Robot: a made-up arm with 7 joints.
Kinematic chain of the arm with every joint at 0, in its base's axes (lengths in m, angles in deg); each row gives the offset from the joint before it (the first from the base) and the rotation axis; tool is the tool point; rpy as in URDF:
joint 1: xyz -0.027 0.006 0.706 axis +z
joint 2: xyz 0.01 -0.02 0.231 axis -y
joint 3: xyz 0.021 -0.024 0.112 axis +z
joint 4: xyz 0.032 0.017 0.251 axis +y
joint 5: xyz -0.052 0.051 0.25 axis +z
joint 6: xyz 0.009 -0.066 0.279 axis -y
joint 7: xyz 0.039 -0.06 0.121 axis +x
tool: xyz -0.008 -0.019 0 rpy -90 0 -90
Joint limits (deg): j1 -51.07..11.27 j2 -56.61..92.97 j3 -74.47..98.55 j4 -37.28..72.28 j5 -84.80..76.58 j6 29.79..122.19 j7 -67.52..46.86
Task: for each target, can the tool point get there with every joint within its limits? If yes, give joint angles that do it. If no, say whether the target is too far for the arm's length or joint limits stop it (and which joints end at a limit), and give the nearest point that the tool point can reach.
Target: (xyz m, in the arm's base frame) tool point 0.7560 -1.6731 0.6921
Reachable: no: too far | nearest point 0.4174 -0.9086 0.9147 | short by 0.865 m
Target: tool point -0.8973 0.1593 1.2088
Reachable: yes | joints -8.13 77.22 25.14 28.86 -43.59 109.02 -14.12
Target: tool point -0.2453 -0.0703 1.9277
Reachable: yes | joints -3.10 20.80 13.32 18.60 1.71 54.74 -57.09
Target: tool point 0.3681 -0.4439 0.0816
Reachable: no: joint limits stop it (at a limit: joint 2, joint 4, joint 5, joint 6) | nearest point 0.4999 -0.5940 0.6187 | short by 0.573 m
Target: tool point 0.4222 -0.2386 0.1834
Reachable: no: joint limits stop it (at a limit: joint 2, joint 4, joint 5, joint 6) | nearest point 0.6712 -0.3742 0.6204 | short by 0.521 m
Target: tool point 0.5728 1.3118 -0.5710
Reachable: no: too far | nearest point -0.2473 0.7700 0.5233 | short by 1.471 m
